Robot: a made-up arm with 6 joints. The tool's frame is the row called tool. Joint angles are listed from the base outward.
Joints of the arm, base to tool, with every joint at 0 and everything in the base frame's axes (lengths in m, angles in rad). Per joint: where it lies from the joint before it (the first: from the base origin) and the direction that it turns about. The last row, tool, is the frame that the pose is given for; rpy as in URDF.
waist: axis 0 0 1 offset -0.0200 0.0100 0.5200
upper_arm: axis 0 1 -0.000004 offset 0.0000 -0.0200 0.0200
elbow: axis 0 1 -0.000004 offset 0.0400 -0.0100 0.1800
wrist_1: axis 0 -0.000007 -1 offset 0.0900 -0.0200 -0.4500
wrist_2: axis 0 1 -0.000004 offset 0.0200 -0.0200 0.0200
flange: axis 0 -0.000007 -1 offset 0.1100 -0.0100 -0.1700
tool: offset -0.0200 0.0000 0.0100 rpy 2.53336 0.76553 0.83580
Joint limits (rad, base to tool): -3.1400..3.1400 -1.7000..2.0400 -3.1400..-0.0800 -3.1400..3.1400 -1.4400..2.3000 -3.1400..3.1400
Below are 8 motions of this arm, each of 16 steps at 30 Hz.
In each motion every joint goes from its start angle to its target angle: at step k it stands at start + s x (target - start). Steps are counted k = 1, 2, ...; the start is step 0. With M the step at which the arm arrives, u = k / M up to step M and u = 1 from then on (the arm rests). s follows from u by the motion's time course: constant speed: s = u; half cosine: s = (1 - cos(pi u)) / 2; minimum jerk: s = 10 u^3 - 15 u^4 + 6 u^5.
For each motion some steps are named. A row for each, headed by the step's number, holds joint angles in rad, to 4 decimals.
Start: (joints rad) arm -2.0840 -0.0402 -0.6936 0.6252 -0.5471 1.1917
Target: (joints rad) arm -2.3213 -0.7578 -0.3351 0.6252 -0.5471 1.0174
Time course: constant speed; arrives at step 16
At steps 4, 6, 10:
4: -2.1433 -0.2196 -0.6040 0.6252 -0.5471 1.1481
6: -2.1730 -0.3093 -0.5592 0.6252 -0.5471 1.1263
10: -2.2323 -0.4887 -0.4695 0.6252 -0.5471 1.0828

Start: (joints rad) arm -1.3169 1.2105 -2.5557 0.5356 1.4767 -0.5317
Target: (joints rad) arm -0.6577 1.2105 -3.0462 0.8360 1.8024 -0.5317
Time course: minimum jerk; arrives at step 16
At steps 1, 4, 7, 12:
1: -1.3154 1.2105 -2.5568 0.5363 1.4774 -0.5317
4: -1.2487 1.2105 -2.6065 0.5667 1.5104 -0.5317
7: -1.0637 1.2105 -2.7441 0.6510 1.6018 -0.5317
12: -0.7259 1.2105 -2.9954 0.8049 1.7687 -0.5317

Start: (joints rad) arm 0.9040 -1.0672 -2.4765 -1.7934 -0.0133 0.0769
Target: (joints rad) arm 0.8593 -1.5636 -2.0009 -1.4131 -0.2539 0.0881
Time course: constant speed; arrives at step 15
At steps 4, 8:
4: 0.8921 -1.1996 -2.3497 -1.6920 -0.0775 0.0799
8: 0.8802 -1.3319 -2.2228 -1.5906 -0.1416 0.0829

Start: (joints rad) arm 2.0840 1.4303 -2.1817 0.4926 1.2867 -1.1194
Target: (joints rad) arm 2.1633 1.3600 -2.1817 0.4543 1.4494 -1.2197
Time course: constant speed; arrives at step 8
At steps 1, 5, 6, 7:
1: 2.0939 1.4215 -2.1817 0.4878 1.3070 -1.1319
5: 2.1336 1.3864 -2.1817 0.4687 1.3884 -1.1821
6: 2.1435 1.3776 -2.1817 0.4639 1.4087 -1.1946
7: 2.1534 1.3688 -2.1817 0.4591 1.4291 -1.2072

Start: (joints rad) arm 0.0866 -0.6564 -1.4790 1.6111 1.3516 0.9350
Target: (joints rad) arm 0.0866 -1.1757 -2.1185 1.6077 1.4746 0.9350
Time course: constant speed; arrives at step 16
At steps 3, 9, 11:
3: 0.0866 -0.7538 -1.5989 1.6105 1.3747 0.9350
9: 0.0866 -0.9485 -1.8387 1.6092 1.4208 0.9350
11: 0.0866 -1.0134 -1.9187 1.6088 1.4362 0.9350

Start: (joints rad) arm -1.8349 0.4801 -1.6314 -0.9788 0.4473 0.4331
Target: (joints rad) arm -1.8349 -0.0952 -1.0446 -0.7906 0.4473 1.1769
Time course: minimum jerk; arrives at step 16
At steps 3, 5, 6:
3: -1.8349 0.4520 -1.6028 -0.9696 0.4473 0.4694
5: -1.8349 0.3765 -1.5258 -0.9449 0.4473 0.5670
6: -1.8349 0.3218 -1.4699 -0.9270 0.4473 0.6378

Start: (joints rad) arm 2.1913 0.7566 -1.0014 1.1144 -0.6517 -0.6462
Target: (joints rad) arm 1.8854 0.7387 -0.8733 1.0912 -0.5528 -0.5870
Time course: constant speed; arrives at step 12
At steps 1, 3, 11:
1: 2.1658 0.7551 -0.9907 1.1125 -0.6435 -0.6413
3: 2.1148 0.7521 -0.9694 1.1086 -0.6270 -0.6314
11: 1.9109 0.7402 -0.8840 1.0931 -0.5610 -0.5919

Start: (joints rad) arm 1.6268 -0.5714 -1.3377 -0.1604 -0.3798 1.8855
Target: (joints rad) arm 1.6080 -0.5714 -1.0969 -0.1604 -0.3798 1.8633
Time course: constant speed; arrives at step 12
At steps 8, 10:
8: 1.6143 -0.5714 -1.1772 -0.1604 -0.3798 1.8707
10: 1.6111 -0.5714 -1.1370 -0.1604 -0.3798 1.8670

